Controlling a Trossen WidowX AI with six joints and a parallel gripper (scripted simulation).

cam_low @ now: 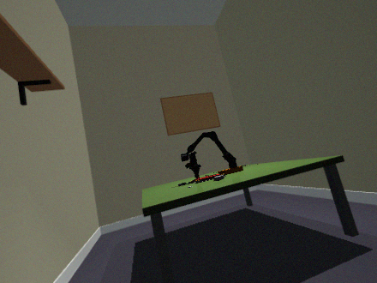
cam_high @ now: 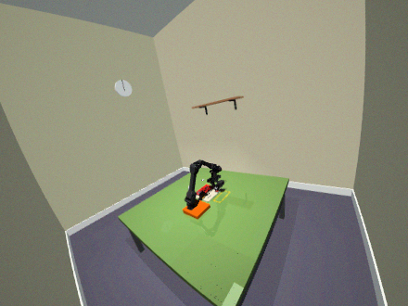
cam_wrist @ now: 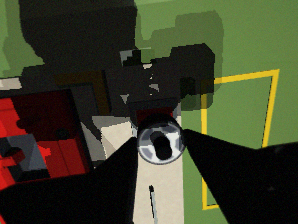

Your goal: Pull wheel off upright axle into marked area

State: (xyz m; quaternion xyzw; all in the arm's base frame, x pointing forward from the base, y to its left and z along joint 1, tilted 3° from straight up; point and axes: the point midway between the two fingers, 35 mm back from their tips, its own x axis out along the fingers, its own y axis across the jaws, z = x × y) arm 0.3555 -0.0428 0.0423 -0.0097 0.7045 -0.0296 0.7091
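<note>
My gripper tip is now 10 cm to the right of the grey task board, 5 cm past it and 3 cm above it.
</note>
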